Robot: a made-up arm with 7 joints.
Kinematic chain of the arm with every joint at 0, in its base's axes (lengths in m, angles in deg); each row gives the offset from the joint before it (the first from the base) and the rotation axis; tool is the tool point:
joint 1: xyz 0 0 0 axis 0 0.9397 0.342
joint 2: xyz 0 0 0 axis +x
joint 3: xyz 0 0 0 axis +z
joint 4: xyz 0.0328 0 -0.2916 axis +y
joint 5: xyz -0.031 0 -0.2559 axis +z
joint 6: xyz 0 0 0 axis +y
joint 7: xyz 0 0 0 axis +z
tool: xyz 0 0 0
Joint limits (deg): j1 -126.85..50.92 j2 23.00..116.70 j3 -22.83..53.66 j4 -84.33..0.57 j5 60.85..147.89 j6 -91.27..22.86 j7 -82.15..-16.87
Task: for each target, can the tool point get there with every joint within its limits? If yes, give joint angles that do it. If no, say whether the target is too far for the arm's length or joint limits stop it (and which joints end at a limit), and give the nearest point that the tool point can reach.
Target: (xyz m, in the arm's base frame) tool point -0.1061 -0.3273 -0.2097
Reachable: no: joint limits stop it (at a limit: joint 1, joint 2, joint 3, joint 4) | nearest point -0.1088 0.0593 -0.4318 | short by 0.446 m
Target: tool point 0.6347 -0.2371 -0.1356
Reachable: no: too far | nearest point 0.5047 -0.0498 -0.0573 | short by 0.241 m
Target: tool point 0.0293 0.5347 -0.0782
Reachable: yes | joints 30.32 88.07 -5.13 -35.28 72.81 -35.91 -76.61
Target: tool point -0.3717 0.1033 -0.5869
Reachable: no: too far | nearest point -0.2908 0.1315 -0.4407 | short by 0.169 m
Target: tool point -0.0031 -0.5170 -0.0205
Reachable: no: joint limits stop it (at a limit: joint 1, joint 2, joint 3, joint 4) | nearest point 0.1253 -0.2306 0.3646 | short by 0.497 m
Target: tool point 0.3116 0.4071 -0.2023
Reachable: yes | joints -36.22 56.42 -14.73 -12.68 113.48 -12.84 -26.02
